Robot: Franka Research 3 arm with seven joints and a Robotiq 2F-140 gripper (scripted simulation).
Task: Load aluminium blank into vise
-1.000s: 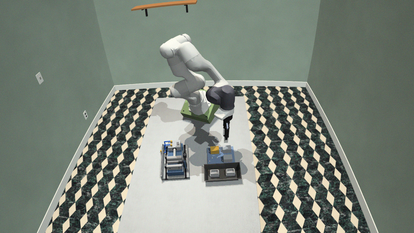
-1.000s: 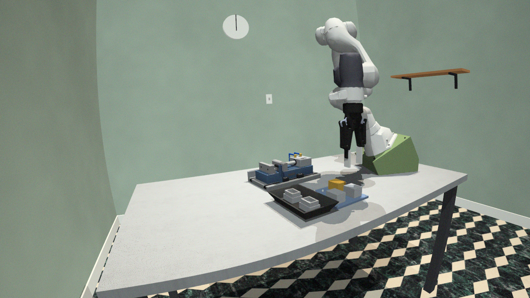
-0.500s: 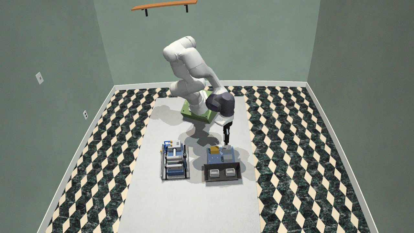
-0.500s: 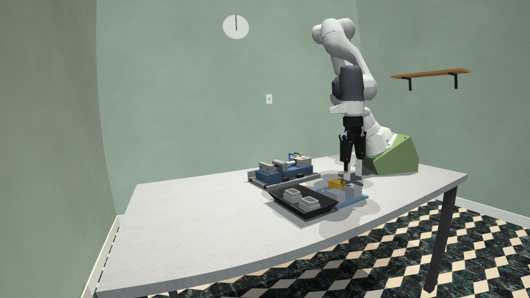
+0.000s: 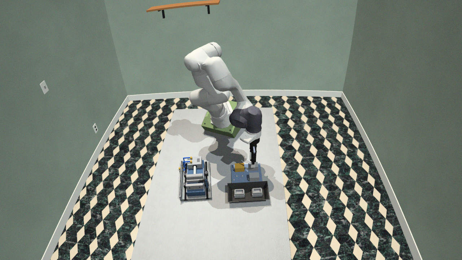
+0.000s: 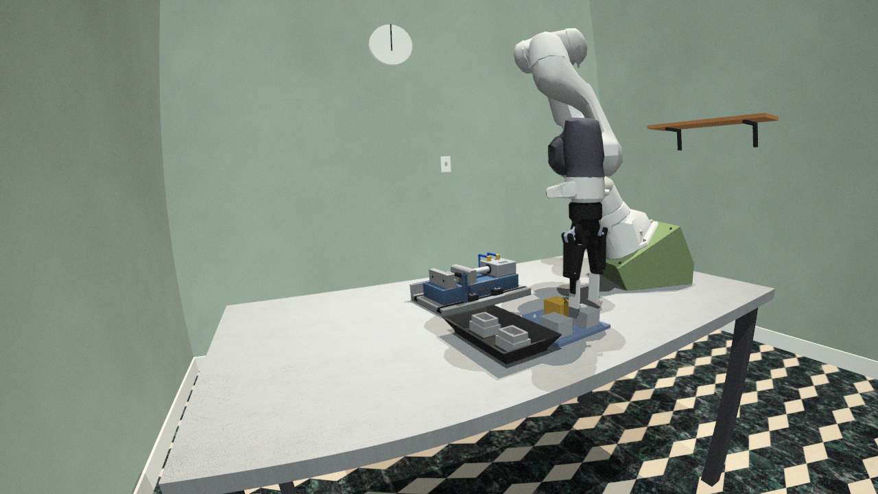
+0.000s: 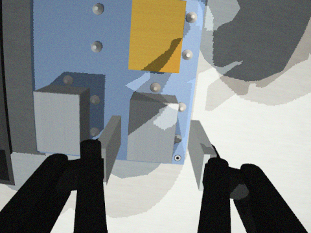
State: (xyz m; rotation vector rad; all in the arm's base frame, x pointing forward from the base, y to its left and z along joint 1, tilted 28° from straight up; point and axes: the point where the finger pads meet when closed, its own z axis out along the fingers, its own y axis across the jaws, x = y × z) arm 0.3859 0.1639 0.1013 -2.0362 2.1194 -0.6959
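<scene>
My gripper is now 6 cm above the aluminium blank. Also, from my hand: hose block 5 cm behind, 36 cm to the right, 1 cm below; then blue infeed plate 4 cm ahead, 5 cm to the right, 8 cm below; then brass blank 8 cm to the right, 6 cm below.
</scene>
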